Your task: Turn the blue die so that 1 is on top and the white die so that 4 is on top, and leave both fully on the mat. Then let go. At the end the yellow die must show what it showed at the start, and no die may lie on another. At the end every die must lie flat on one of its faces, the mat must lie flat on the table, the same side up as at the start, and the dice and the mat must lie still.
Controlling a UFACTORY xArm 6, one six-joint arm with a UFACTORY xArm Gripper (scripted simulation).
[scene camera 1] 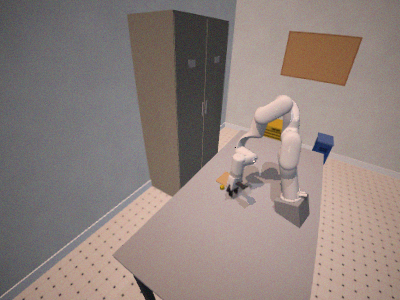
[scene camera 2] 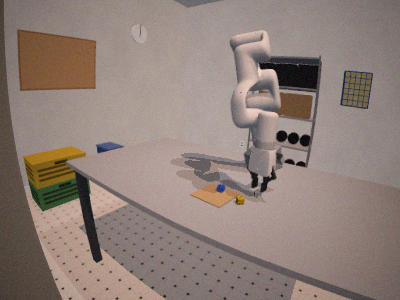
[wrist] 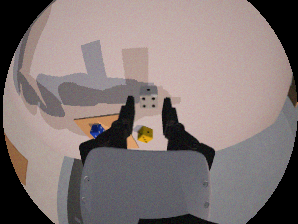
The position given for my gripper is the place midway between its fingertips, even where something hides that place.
I see my gripper [scene camera 2: 258, 189].
My gripper shows as well in the wrist view [wrist: 148, 104].
